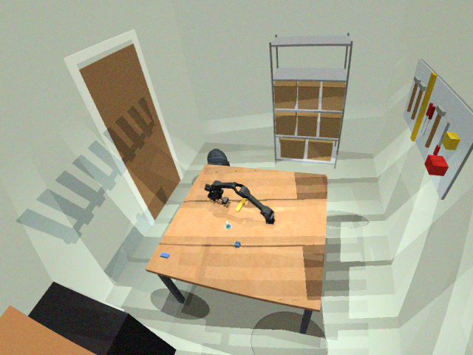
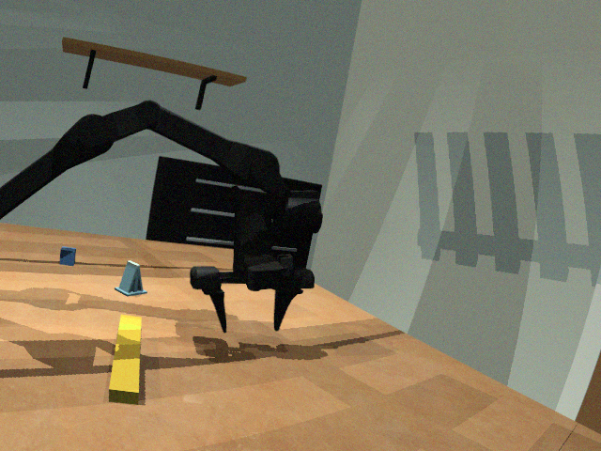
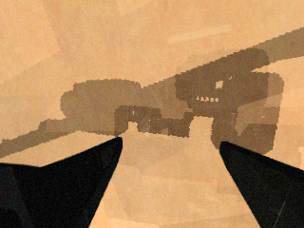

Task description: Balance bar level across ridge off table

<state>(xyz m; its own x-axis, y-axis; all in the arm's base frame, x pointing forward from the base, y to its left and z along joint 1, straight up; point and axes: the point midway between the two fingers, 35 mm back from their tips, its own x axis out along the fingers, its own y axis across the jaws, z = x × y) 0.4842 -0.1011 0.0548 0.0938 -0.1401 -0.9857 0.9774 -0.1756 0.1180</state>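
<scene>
My gripper tip is now 200 mm past the bar, 60 mm to the left of it and 10 mm above it. Also, from my gripper tip: blue cube: 390 mm to the left, 290 mm behind; flat blue block: 610 mm to the left, 250 mm ahead, 10 mm below.
</scene>
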